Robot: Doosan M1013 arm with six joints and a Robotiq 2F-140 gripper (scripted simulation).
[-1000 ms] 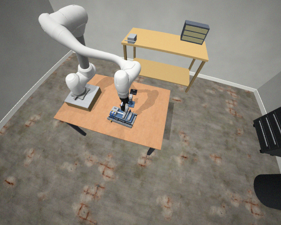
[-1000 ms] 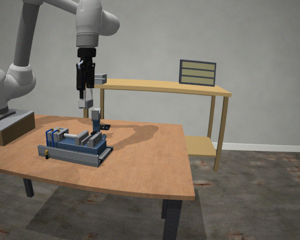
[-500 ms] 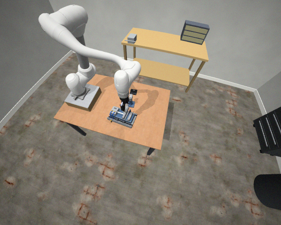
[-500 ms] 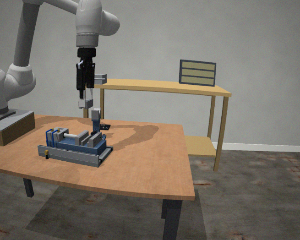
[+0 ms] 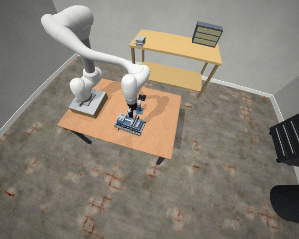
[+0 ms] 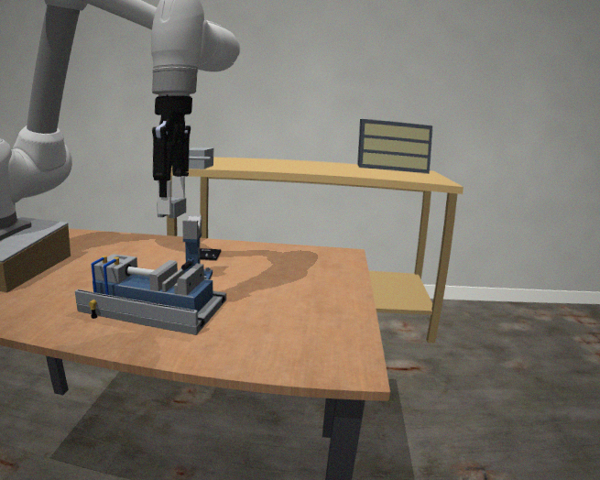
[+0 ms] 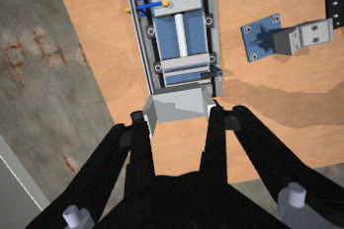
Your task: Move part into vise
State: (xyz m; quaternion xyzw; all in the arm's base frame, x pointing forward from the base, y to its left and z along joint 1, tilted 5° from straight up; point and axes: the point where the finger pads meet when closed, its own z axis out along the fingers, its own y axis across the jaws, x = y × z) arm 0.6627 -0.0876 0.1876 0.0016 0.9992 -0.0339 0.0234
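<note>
My gripper is now 180 mm above the fixed jaw, 30 mm short of it and 20 mm to the right of it. Also, from my hand: work stop: 170 mm below, 70 mm to the left; moving jaw: 180 mm below, 30 mm behind, 20 mm to the left; part: 30 mm below.
</note>
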